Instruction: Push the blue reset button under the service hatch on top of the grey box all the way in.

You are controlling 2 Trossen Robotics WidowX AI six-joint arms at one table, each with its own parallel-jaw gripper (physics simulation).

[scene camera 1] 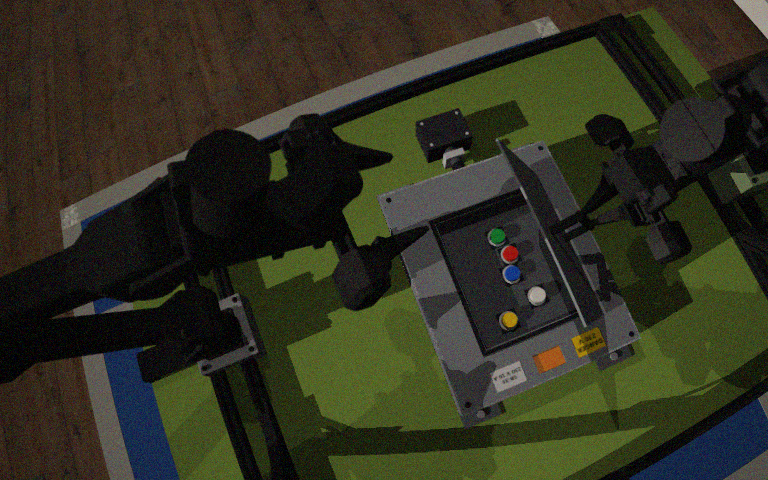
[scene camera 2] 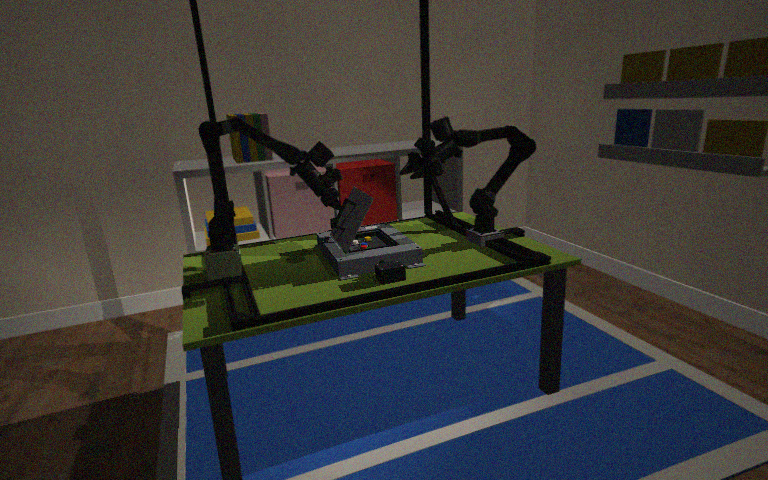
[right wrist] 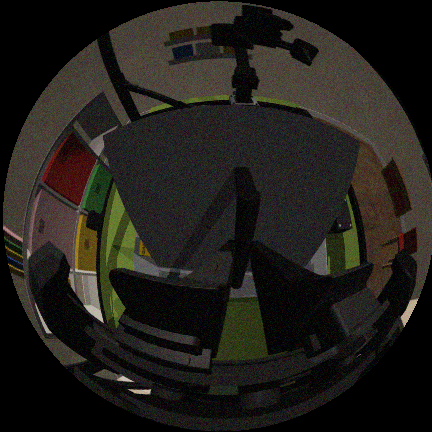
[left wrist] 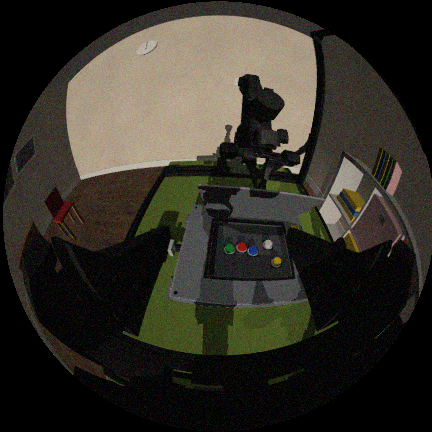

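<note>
The grey box has its hatch swung up steeply. In the dark recess, the blue button sits between the red button and the white button; its cap shows above its ring. My right gripper is shut on the hatch handle. My left gripper is open and empty, high near the box's left side in scene camera 1. The hatch hides the buttons in the right wrist view.
A green button and a yellow button share the recess. A small black box with a light connector stands beside the grey box. The raised hatch stands along the recess's right side in scene camera 1.
</note>
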